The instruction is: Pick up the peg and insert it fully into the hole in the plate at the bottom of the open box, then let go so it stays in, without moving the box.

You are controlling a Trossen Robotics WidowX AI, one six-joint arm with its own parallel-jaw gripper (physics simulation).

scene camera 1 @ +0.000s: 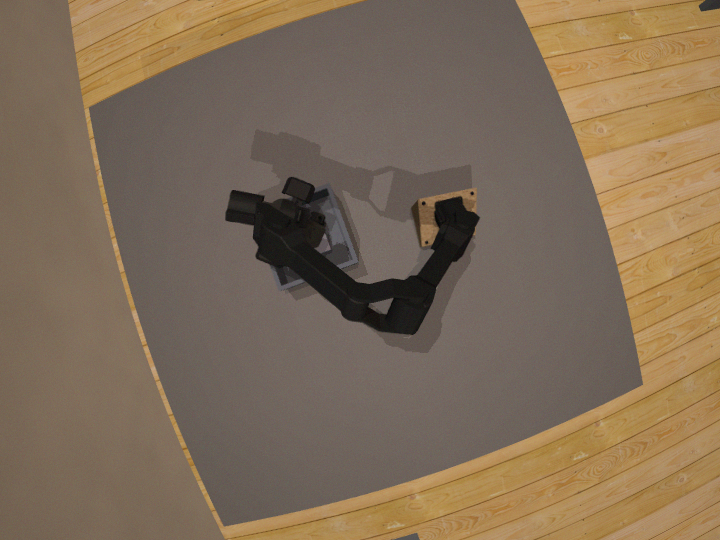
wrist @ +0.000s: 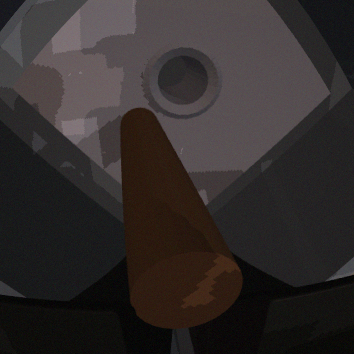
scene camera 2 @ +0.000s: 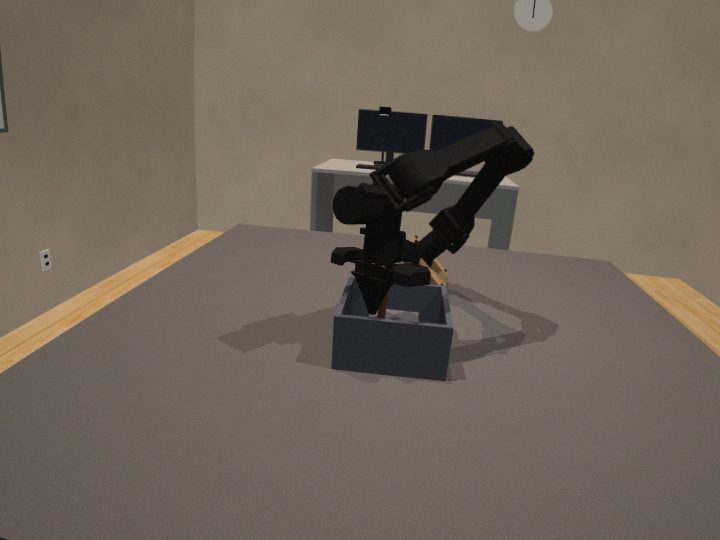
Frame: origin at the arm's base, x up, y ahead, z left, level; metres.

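Seen in the pictures: gripper, fingertip midpoint: (scene camera 2: 372, 314); arm's base, origin of the base link: (scene camera 1: 449, 210) (scene camera 2: 422, 253).
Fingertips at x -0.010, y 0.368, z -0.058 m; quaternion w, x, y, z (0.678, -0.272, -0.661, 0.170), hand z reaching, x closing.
Offsets run from my fingertips to a thing's middle.
The brown peg {dx +0.019, dy -0.031, dz +0.014 m} (scene camera 2: 382, 308) (wrist: 160, 210) stands roughly upright inside the open grey box {dx -0.030, dy -0.035, dz +0.035 m} (scene camera 1: 344, 226) (scene camera 2: 390, 348). In the wrist view its lower end is beside the ringed hole (wrist: 183, 80), to the lower left of it, over the pale plate {dx -0.045, dy -0.035, dz +0.035 m} (wrist: 250, 125) (scene camera 2: 410, 316). The hole is open. My gripper (scene camera 2: 373, 311) is shut and empty, with its fingertips down inside the box right next to the peg. In the wrist view the peg hides the fingertips; whether they touch it is unclear. In scene camera 1 the arm covers the peg.
The box walls rise around the fingers on all sides. The arm's wooden base board (scene camera 1: 427, 223) (scene camera 2: 440, 274) is to the right of the box in scene camera 1. A desk (scene camera 2: 343, 165) with two monitors stands behind the table in scene camera 2.
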